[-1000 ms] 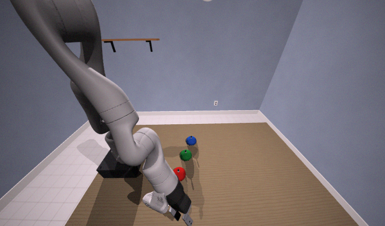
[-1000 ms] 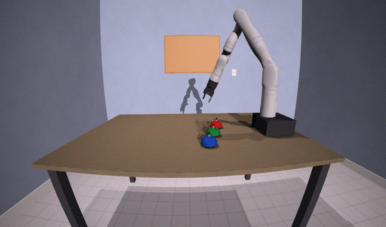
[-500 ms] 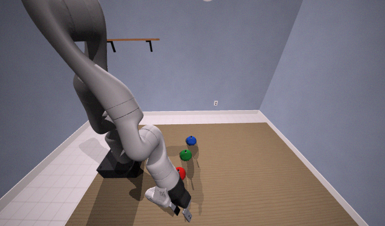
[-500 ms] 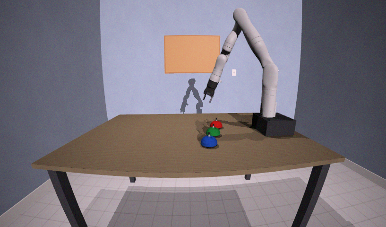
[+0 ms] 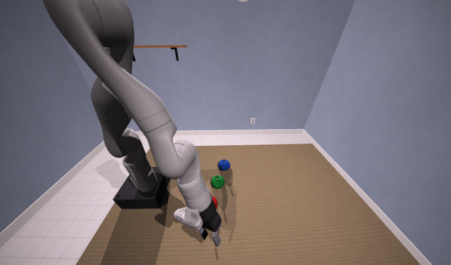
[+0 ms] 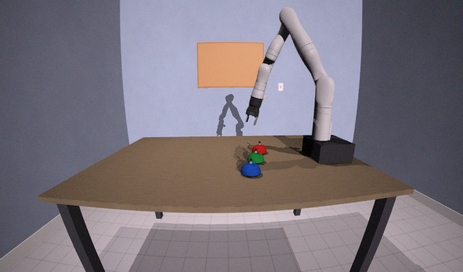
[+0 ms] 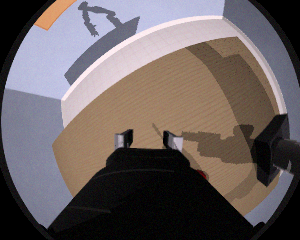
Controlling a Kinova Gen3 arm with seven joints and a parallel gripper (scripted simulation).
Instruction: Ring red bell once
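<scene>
The red bell lies 20 mm behind my hand, 190 mm to the left of it and 110 mm below it. Round my hand: blue bell (70 mm ahead, 450 mm to the left, 110 mm below); green bell (30 mm ahead, 320 mm to the left, 110 mm below).
</scene>
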